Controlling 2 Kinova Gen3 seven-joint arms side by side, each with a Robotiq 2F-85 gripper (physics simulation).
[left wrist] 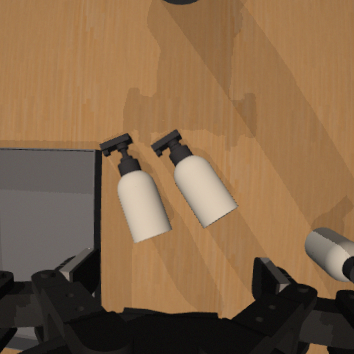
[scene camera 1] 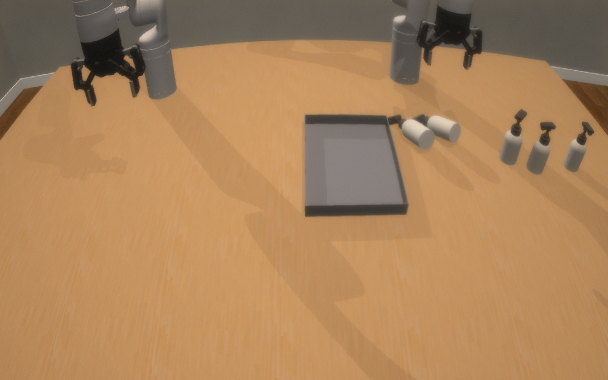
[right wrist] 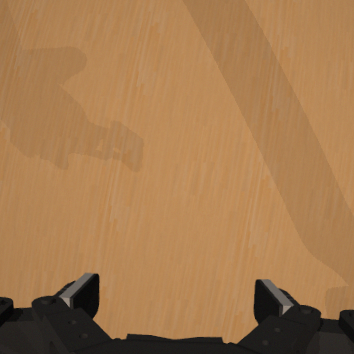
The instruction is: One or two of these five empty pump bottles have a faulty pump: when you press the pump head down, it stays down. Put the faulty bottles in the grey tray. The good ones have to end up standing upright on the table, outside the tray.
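Two white bottles lie on their sides right of the grey tray. The nearer bottle has its black pump head by the tray's corner and a visible stem. The farther bottle shows a shorter stem. Three bottles stand upright at the right, heads raised; part of one shows at the left wrist view's right edge. My left gripper is open above and behind the lying bottles. My right gripper is open above the table's back left.
The tray's low dark walls stand close to the nearer lying bottle, and no bottle shows inside it. The arm bases stand at the back of the wooden table. Arm shadows cross the table top.
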